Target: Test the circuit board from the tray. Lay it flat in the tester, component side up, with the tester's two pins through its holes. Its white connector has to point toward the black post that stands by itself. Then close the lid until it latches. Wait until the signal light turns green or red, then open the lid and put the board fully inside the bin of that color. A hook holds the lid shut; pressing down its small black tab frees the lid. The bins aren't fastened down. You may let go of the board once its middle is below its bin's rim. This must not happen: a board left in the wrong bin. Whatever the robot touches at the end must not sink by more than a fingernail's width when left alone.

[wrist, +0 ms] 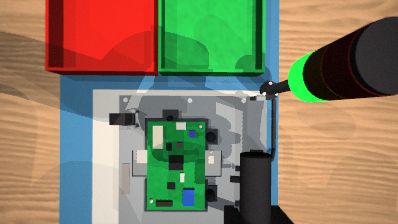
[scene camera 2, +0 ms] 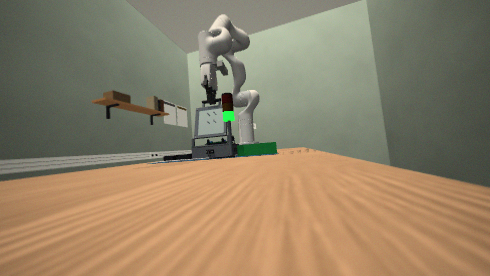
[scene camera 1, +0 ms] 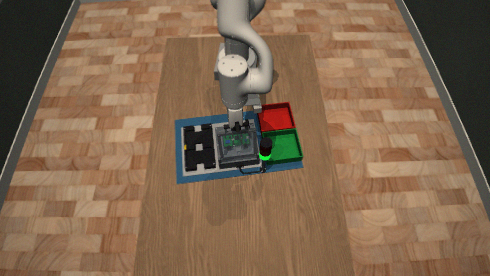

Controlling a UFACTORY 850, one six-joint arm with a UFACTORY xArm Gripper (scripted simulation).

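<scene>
A tester lid and a green circuit board are present, together with a red bin and a green bin.
</scene>
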